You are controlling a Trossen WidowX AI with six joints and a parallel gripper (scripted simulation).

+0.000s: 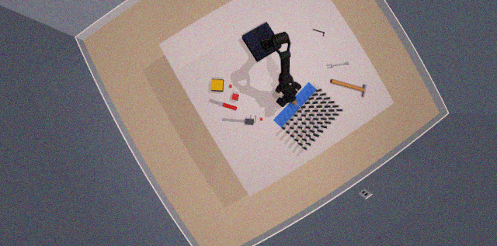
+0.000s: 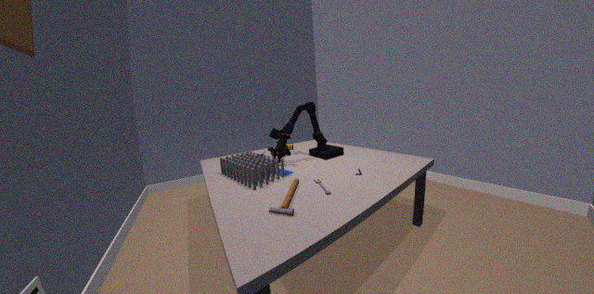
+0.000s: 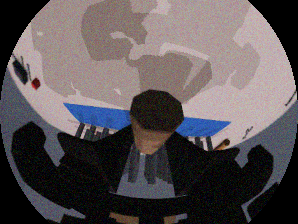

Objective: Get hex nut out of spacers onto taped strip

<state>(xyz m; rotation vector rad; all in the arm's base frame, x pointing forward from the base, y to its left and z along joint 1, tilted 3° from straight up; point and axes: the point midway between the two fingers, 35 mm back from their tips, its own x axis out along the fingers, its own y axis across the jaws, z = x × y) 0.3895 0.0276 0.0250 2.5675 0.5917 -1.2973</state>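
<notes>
The blue taped strip is 4 cm ahead of my gripper tip, 2 cm to the left of it and 3 cm below it. From my gripper tip the other things lie so: hex key: 38 cm behind, 40 cm to the left, 3 cm below; red block: 15 cm behind, 36 cm to the right, 1 cm below.
</notes>
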